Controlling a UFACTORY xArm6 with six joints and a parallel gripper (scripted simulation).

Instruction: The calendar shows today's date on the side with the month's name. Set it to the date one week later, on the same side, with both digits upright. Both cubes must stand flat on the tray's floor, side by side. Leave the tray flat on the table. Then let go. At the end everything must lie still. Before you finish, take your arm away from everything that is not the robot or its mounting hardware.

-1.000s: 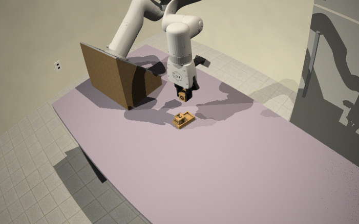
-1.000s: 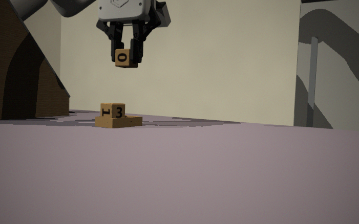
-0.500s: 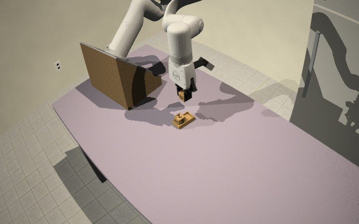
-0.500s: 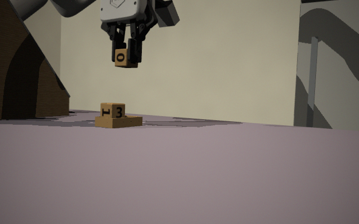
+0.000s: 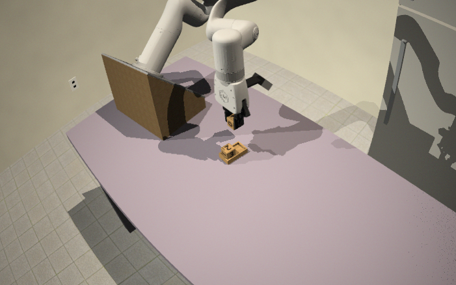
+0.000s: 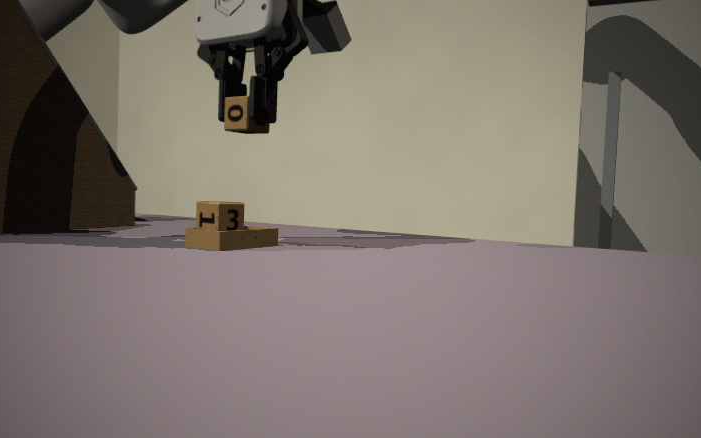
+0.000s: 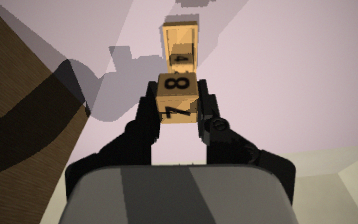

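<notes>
The cube is 3 cm to the right of my hand and 11 cm below it. From my hand the other things lie so: wooden calendar tray: 2 cm to the right, 13 cm below.
</notes>
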